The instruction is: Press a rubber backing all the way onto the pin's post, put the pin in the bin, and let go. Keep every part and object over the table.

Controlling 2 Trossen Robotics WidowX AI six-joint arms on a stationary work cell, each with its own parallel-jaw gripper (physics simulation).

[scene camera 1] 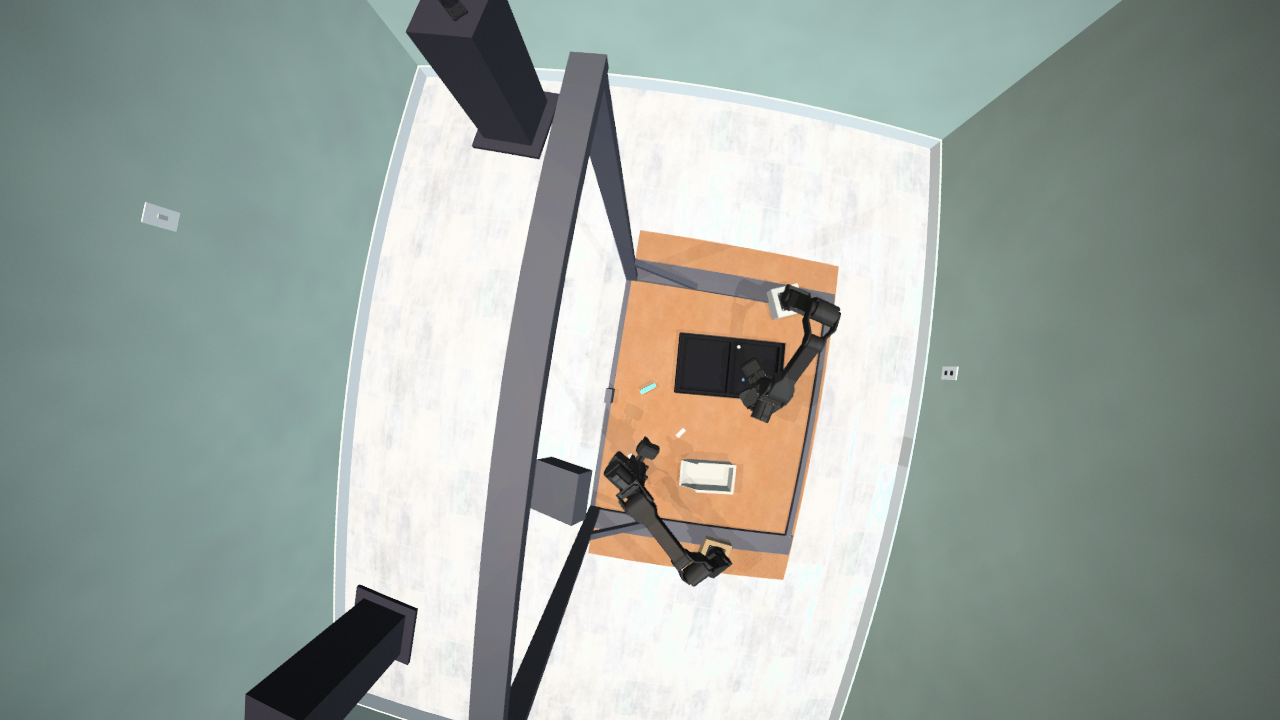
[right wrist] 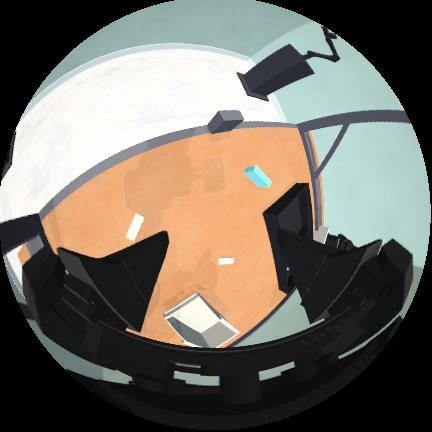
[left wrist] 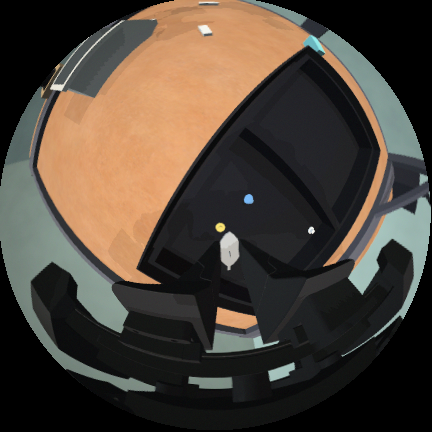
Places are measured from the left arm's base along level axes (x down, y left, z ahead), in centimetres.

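Pixels of known places: left gripper, fingertip midpoint: [scene camera 1: 756,383] [left wrist: 228,244]; right gripper, fingertip midpoint: [right wrist: 223,235]; left arm's base at its link origin: [scene camera 1: 788,300] [right wrist: 326,239]; right arm's base at its link origin: [scene camera 1: 714,555].
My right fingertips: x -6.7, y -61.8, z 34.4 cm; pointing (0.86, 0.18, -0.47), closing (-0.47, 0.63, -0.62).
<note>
For each thing: its top centre in the pictures, then the offset to it from my right fingertips. "*": a spot on its surface instead.
- pale grey pin at its top centre: [left wrist: 229,258] dx +7.2, dy +44.3, dz -9.4 cm
- black tray at its top centre: [left wrist: 319,188] [scene camera 1: 731,367] [right wrist: 301,245] dx +9.3, dy +36.7, dz -16.7 cm
- blue backing at its top centre: [left wrist: 250,200] [scene camera 1: 743,379] dx +12.8, dy +40.7, dz -11.3 cm
- yellow backing at its top centre: [left wrist: 220,229] dx +13.2, dy +44.9, dz -9.1 cm
- white backing at its top centre: [left wrist: 312,231] [scene camera 1: 739,346] dx +13.2, dy +42.1, dz -22.9 cm
- cream bin at a spot on its surface: [right wrist: 200,320] [scene camera 1: 712,475] * dx +13.8, dy +21.8, dz +19.7 cm
- cyan block at its top centre: [right wrist: 262,175] [scene camera 1: 648,388] dx +10.9, dy +7.1, dz -16.8 cm
- small white block at its top centre: [right wrist: 226,260] [scene camera 1: 680,432] dx +13.6, dy +14.4, dz +1.6 cm
My left gripper [left wrist: 228,244] is shut on a pale grey pin [left wrist: 229,250], whose thin stub points down in the left wrist view. It hangs over the right compartment of the black tray [scene camera 1: 677,362] [right wrist: 272,240]. In that compartment lie a blue backing [scene camera 1: 742,379] [left wrist: 249,199], a yellow backing [left wrist: 220,227] near the pin's tip, and a white backing [scene camera 1: 738,346] [left wrist: 311,230]. None shows on the pin. The cream bin [scene camera 1: 707,476] [left wrist: 112,57] [right wrist: 200,320] stands apart from the tray. My right gripper [right wrist: 223,235] is wide open and empty, over the lower left of the table in scene camera 1.
A cyan block [scene camera 1: 648,387] [left wrist: 314,45] [right wrist: 257,176] lies left of the tray. A small white block [scene camera 1: 680,433] [left wrist: 205,30] [right wrist: 226,260] lies between tray and bin. Another white block [left wrist: 209,3] [right wrist: 135,226] lies farther off. Grey frame beams edge the table.
</note>
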